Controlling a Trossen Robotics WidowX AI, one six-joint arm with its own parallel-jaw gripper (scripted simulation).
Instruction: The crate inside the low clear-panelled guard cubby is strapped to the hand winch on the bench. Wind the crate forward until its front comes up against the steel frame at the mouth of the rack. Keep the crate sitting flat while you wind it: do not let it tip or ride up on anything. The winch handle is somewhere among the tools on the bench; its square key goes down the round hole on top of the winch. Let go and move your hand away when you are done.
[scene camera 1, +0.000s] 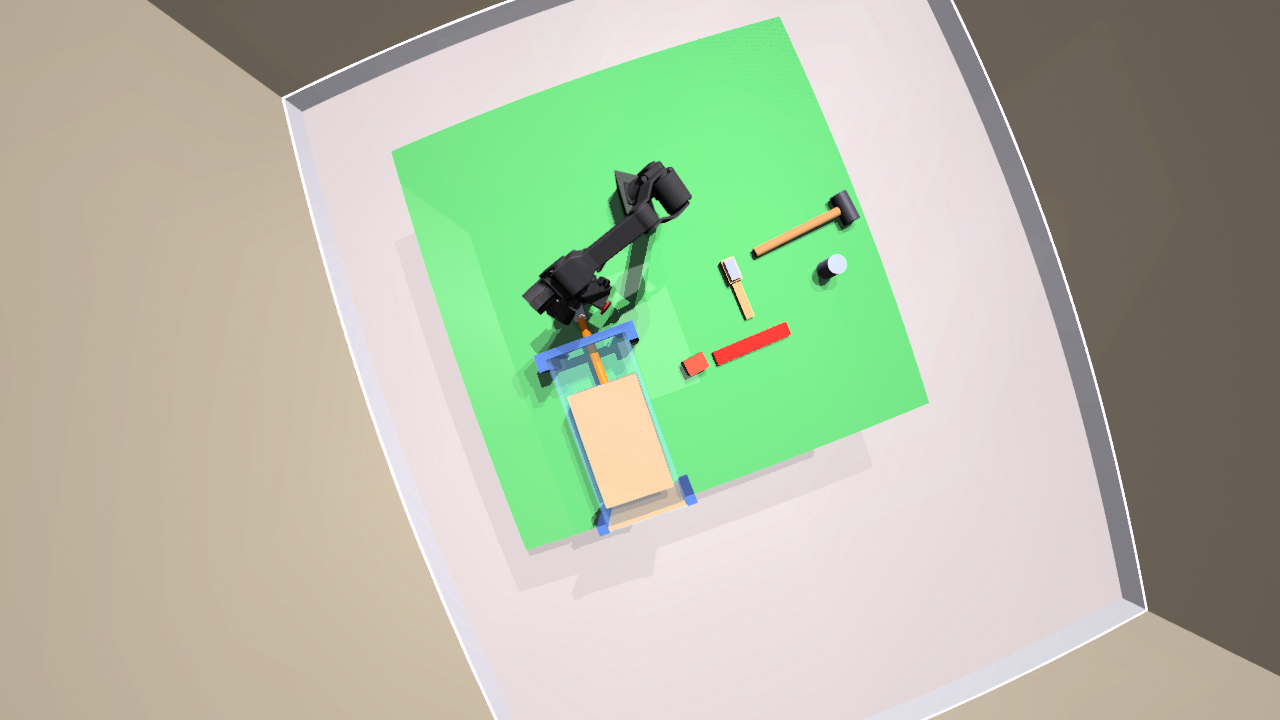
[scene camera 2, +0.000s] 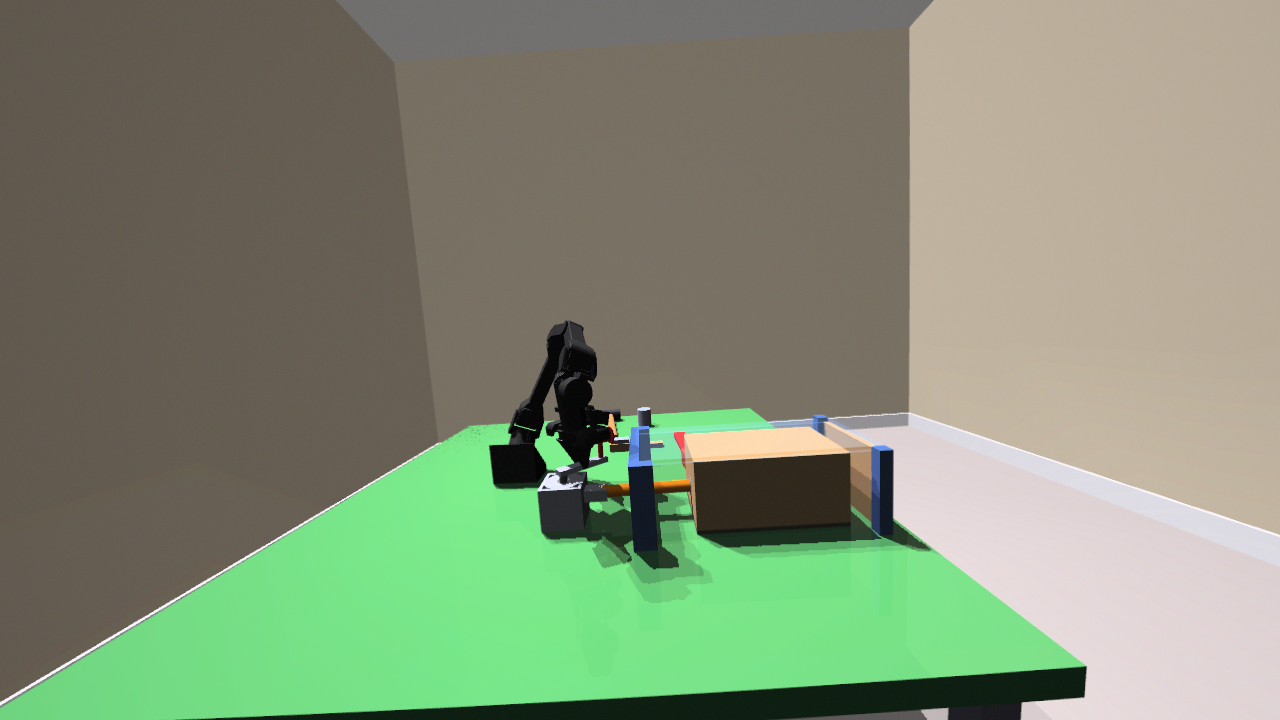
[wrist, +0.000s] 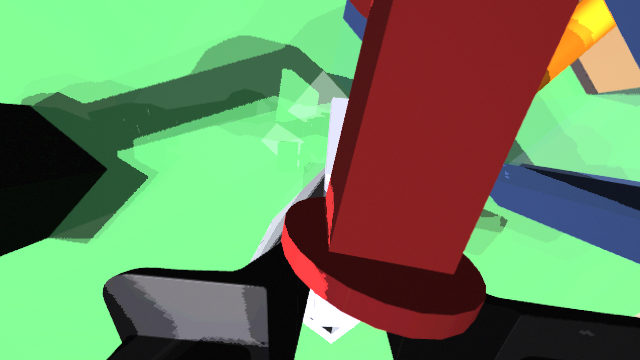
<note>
I see my gripper (scene camera 2: 582, 467), a red grip (wrist: 436, 102), a brush (scene camera 1: 729, 266), a red bar (scene camera 1: 772, 334), a hammer (scene camera 1: 844, 208) and a winch (scene camera 2: 561, 506).
My gripper is seen too in scene camera 1 (scene camera 1: 583, 295). The winch also shows in the wrist view (wrist: 315, 188). The wrist view does not show the brush: it is out of frame. The wrist view misses the red bar: it is out of frame.
</note>
